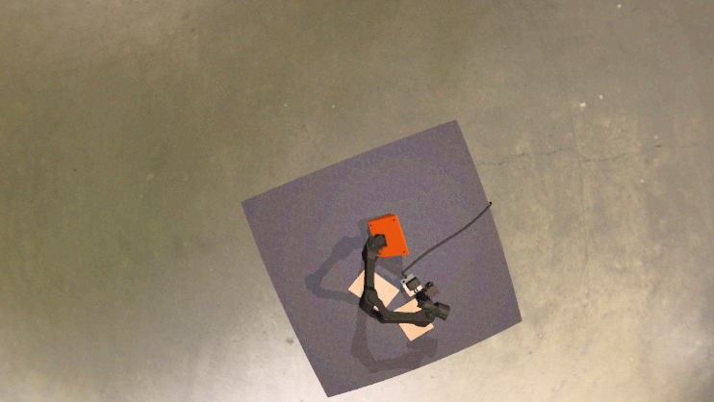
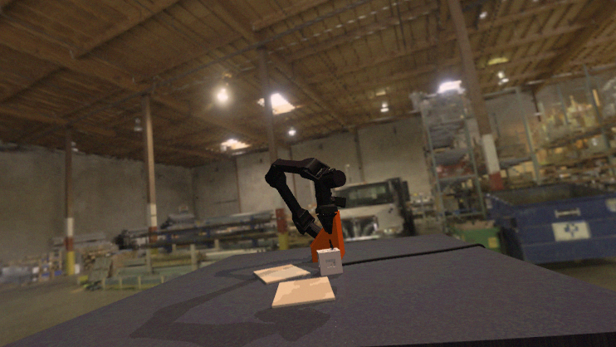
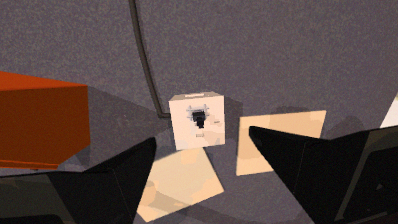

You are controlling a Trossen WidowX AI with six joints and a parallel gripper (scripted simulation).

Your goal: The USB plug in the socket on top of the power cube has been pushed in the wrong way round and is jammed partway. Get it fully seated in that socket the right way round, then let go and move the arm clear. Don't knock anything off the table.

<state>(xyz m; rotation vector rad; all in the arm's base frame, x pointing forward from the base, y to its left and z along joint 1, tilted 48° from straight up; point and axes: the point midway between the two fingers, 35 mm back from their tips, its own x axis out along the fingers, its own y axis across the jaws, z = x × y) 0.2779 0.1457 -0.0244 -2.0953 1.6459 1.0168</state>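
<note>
Now: the black USB plug 4 cm below my gripper tip.
</note>
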